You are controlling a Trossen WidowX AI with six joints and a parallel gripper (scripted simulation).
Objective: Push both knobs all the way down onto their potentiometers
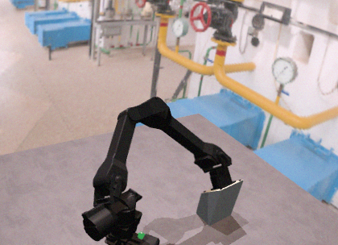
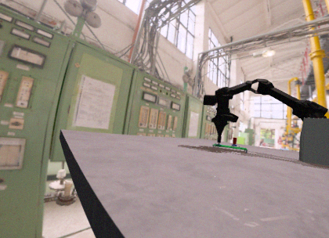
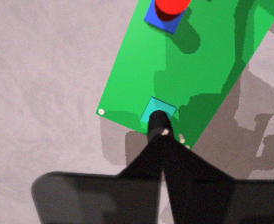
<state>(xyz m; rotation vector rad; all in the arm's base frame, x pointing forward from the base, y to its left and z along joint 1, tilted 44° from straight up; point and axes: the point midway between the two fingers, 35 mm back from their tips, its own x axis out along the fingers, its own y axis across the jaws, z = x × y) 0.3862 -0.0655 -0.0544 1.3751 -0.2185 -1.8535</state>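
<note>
The black knob is 1 cm below my gripper tip. Round my gripper tip: red knob (7 cm behind, 4 cm to the right, 2 cm below).
</note>
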